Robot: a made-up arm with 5 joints. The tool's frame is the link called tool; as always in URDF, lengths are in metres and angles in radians. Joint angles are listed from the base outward.
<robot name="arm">
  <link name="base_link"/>
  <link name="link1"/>
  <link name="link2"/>
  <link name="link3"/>
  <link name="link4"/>
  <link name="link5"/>
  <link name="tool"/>
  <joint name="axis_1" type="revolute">
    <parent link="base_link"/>
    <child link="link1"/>
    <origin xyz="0 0 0.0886"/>
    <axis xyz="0 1 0"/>
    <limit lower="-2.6" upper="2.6"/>
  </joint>
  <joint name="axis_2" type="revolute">
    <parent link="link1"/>
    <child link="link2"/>
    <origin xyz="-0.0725 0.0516 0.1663"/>
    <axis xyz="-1 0 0"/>
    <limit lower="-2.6" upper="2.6"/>
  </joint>
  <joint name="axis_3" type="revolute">
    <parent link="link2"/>
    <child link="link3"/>
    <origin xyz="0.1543 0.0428 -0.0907"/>
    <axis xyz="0 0 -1"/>
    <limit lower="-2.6" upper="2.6"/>
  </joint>
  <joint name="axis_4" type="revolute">
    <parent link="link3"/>
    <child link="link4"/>
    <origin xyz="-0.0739 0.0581 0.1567"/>
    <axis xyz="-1 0 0"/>
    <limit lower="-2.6" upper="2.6"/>
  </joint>
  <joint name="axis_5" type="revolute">
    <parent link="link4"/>
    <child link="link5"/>
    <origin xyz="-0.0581 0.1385 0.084"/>
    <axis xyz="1 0 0"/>
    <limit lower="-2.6" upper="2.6"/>
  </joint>
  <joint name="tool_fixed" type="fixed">
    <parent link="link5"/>
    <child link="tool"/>
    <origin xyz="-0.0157 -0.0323 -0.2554"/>
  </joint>
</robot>
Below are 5 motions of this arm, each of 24 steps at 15 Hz.
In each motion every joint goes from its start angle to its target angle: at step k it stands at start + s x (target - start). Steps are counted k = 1, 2, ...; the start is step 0. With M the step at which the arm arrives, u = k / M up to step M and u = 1 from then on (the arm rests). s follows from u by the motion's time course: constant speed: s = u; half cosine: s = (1 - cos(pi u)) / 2; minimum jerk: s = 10 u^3 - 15 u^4 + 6 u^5.
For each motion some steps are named. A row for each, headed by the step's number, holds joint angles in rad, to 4 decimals.
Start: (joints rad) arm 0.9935 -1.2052 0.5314 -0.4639 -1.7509
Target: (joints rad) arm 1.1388 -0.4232 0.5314 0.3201 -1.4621
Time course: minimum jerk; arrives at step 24
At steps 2, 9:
2: 0.9942 -1.2012 0.5314 -0.4599 -1.7494
9: 1.0335 -0.9900 0.5314 -0.2481 -1.6714

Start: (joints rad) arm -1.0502 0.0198 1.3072 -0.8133 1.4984
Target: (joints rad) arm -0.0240 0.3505 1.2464 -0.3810 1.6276
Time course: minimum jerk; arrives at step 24
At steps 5, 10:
5: -0.9840 0.0411 1.3033 -0.7854 1.5067
10: -0.6945 0.1344 1.2861 -0.6635 1.5432

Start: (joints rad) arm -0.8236 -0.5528 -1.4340 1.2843 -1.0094
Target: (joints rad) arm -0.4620 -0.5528 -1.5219 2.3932 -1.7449
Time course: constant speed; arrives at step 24
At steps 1, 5, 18, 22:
1: -0.8085 -0.5528 -1.4377 1.3305 -1.0400
5: -0.7483 -0.5528 -1.4523 1.5153 -1.1626
18: -0.5524 -0.5528 -1.4999 2.1160 -1.5610
22: -0.4921 -0.5528 -1.5146 2.3008 -1.6836

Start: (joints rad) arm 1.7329 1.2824 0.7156 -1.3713 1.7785
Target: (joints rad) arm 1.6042 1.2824 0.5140 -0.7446 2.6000
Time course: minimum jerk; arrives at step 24
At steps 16, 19, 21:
16: 1.6312 1.2824 0.5563 -0.8761 2.4276
19: 1.6125 1.2824 0.5270 -0.7850 2.5470
21: 1.6063 1.2824 0.5172 -0.7547 2.5868

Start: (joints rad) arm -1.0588 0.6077 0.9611 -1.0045 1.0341
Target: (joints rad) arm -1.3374 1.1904 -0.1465 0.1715 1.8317
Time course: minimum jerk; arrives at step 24
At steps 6, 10, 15, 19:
6: -1.0876 0.6680 0.8464 -0.8828 1.1167
10: -1.1554 0.8097 0.5772 -0.5969 1.3106
15: -1.2607 1.0300 0.1583 -0.1521 1.6122
19: -1.3194 1.1528 -0.0750 0.0956 1.7802

